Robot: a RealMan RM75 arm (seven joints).
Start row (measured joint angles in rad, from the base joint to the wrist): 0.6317, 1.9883, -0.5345, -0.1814, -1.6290, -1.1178, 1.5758
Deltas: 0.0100, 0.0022, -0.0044, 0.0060, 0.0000, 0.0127, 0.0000; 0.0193, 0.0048, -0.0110, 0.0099, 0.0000, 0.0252, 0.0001; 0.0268, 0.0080, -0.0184, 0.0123, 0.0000, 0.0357, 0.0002; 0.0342, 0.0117, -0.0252, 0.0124, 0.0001, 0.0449, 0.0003; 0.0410, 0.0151, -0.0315, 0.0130, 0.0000, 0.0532, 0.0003; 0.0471, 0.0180, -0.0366, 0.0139, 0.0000, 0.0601, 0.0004; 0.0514, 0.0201, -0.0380, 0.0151, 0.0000, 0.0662, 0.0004; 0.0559, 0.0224, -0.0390, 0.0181, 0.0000, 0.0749, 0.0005; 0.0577, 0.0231, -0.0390, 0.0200, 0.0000, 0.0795, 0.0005; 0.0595, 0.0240, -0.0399, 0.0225, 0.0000, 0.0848, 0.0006; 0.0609, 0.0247, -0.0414, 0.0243, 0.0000, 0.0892, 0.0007; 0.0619, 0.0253, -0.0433, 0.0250, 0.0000, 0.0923, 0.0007; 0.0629, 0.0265, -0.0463, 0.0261, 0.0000, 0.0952, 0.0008; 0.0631, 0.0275, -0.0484, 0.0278, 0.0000, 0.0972, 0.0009; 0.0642, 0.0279, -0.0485, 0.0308, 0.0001, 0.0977, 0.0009; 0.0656, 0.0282, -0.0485, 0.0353, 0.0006, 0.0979, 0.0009; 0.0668, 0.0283, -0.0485, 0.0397, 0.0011, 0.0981, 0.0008
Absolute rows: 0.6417, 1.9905, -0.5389, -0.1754, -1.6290, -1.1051, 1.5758; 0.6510, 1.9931, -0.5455, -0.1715, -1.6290, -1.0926, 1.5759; 0.6585, 1.9963, -0.5529, -0.1691, -1.6290, -1.0821, 1.5760; 0.6659, 2.0000, -0.5597, -0.1690, -1.6289, -1.0729, 1.5761; 0.6727, 2.0034, -0.5660, -0.1684, -1.6290, -1.0646, 1.5761; 0.6788, 2.0063, -0.5711, -0.1675, -1.6290, -1.0577, 1.5762; 0.6831, 2.0084, -0.5725, -0.1663, -1.6290, -1.0516, 1.5762; 0.6876, 2.0107, -0.5735, -0.1633, -1.6290, -1.0429, 1.5763; 0.6894, 2.0114, -0.5735, -0.1614, -1.6290, -1.0383, 1.5763; 0.6912, 2.0123, -0.5744, -0.1589, -1.6290, -1.0330, 1.5764; 0.6926, 2.0130, -0.5759, -0.1571, -1.6290, -1.0286, 1.5765; 0.6936, 2.0136, -0.5778, -0.1564, -1.6290, -1.0255, 1.5765; 0.6946, 2.0148, -0.5808, -0.1553, -1.6290, -1.0226, 1.5766; 0.6948, 2.0158, -0.5829, -0.1536, -1.6290, -1.0206, 1.5767; 0.6959, 2.0162, -0.5830, -0.1506, -1.6289, -1.0201, 1.5767; 0.6973, 2.0165, -0.5830, -0.1461, -1.6284, -1.0199, 1.5767; 0.6985, 2.0166, -0.5830, -0.1417, -1.6279, -1.0197, 1.5766
